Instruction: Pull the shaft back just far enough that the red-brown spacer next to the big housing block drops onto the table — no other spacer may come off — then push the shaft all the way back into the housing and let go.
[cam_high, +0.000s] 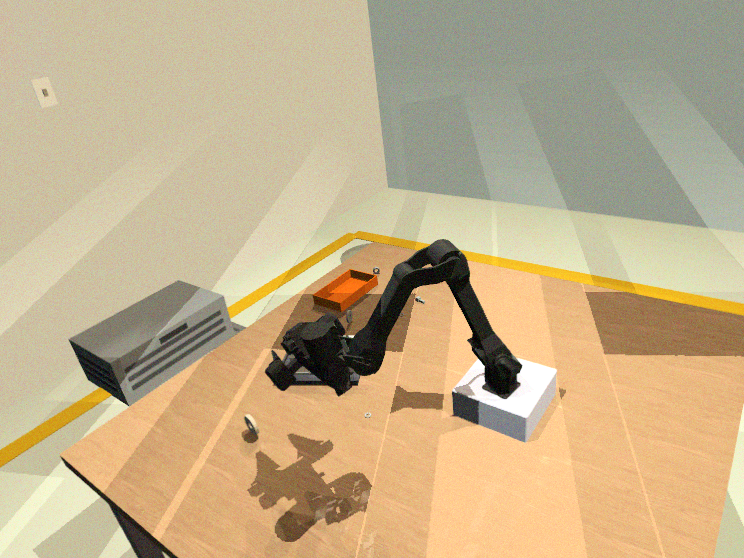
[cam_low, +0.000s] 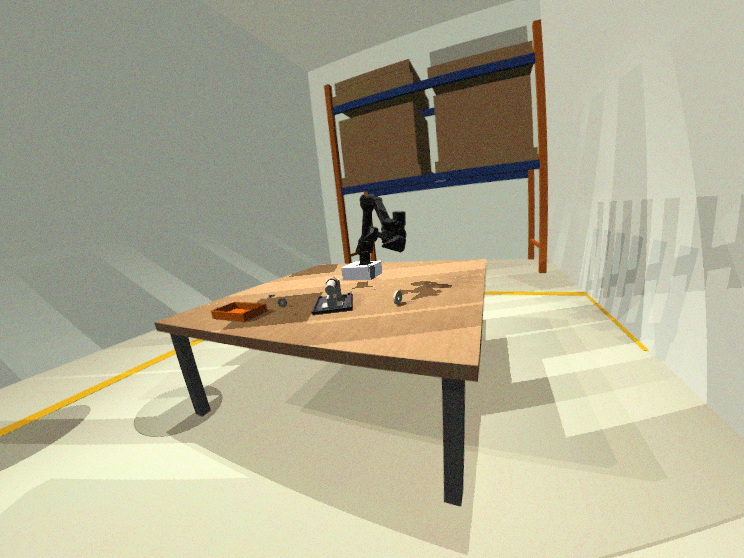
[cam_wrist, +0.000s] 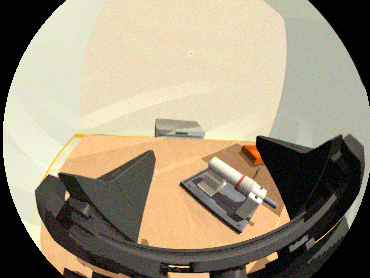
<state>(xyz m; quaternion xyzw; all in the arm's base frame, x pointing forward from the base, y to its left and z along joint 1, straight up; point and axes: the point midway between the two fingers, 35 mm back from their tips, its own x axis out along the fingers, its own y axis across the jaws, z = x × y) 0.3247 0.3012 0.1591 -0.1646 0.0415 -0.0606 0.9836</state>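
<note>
Right now the shaft is 19 cm to the right of my gripper tip, 15 cm below it and 7 cm ahead of it. Round my gripper tip: red-brown spacer (16 cm to the right, 15 cm below, 10 cm ahead); then pale ring (21 cm below, 12 cm to the left, 5 cm ahead); then orange tray (46 cm to the right, 36 cm ahead, 22 cm below).
</note>
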